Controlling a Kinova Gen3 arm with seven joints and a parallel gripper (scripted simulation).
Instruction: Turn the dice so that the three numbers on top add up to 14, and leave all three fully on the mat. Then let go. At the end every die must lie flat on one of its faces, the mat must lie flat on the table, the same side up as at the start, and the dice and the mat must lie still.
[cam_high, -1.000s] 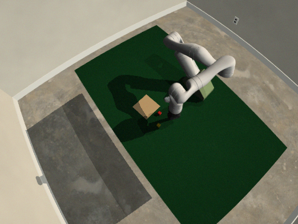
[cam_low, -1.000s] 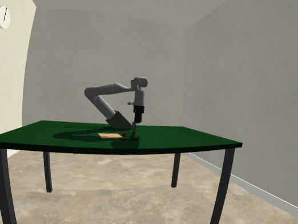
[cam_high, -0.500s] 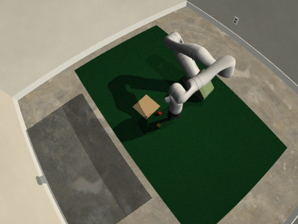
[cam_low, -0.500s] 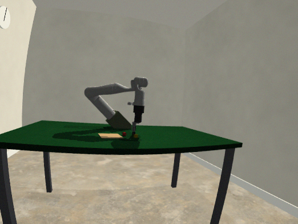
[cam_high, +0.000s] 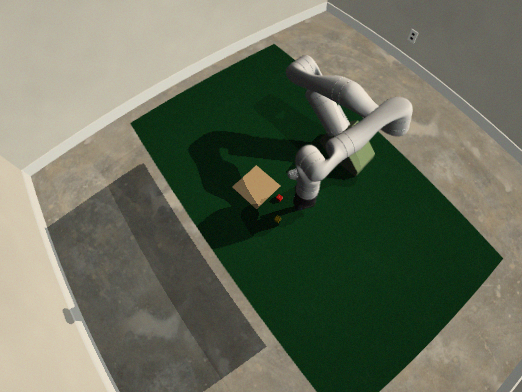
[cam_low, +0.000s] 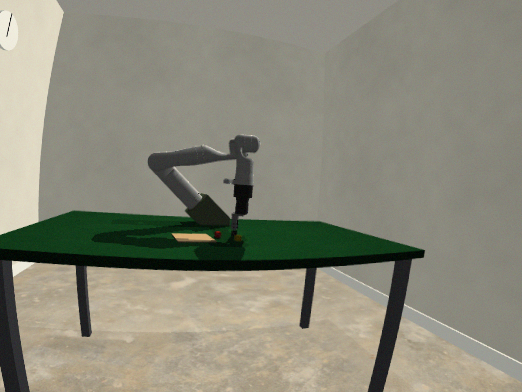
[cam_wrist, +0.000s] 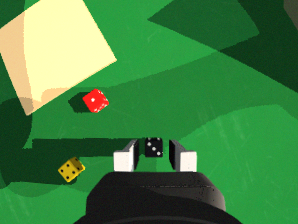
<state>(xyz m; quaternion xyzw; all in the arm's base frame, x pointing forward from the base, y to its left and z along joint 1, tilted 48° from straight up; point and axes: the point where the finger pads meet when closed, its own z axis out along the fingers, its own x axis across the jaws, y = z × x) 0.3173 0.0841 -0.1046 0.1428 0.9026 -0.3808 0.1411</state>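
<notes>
My gripper is now 30 mm above the black die. From my hand the other things lie so: yellow die 100 mm ahead, 30 mm below, 10 mm to the right; tan mat 180 mm to the right, 80 mm ahead, 40 mm below; red die 80 mm to the right, 40 mm ahead, 30 mm below.
</notes>
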